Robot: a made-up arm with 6 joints.
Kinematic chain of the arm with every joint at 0, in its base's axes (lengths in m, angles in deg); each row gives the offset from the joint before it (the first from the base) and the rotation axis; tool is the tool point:
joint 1: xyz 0 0 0.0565 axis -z
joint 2: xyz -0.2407 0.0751 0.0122 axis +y
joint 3: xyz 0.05 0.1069 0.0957 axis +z
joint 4: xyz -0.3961 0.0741 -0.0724 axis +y
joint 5: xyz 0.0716 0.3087 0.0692 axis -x
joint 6: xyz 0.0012 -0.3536 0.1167 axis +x
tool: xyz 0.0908 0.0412 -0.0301
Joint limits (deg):
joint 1: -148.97..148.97
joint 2: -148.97..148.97
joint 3: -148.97..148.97
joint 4: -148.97..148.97
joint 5: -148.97..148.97
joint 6: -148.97..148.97
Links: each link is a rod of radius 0.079 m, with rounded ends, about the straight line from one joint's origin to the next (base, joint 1, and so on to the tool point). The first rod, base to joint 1, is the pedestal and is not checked.
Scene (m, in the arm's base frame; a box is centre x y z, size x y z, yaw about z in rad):
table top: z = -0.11
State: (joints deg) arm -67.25 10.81 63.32 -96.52 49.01 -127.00
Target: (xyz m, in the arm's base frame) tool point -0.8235 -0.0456 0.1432
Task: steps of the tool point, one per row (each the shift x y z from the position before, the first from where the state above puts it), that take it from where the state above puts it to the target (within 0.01 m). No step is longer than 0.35 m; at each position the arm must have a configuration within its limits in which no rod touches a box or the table.
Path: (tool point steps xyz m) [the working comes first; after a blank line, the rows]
Joints at the target: 4.97 -8.32 27.88 -96.24 14.92 -120.56
Straight joint move there: clear.

1: -0.2994 -0.0078 -0.0252
2: -0.2807 0.0961 -0.0299
3: -0.2265 0.1855 -0.0327
4: -0.1454 0.2492 -0.0337
5: -0.0484 0.2794 -0.0326

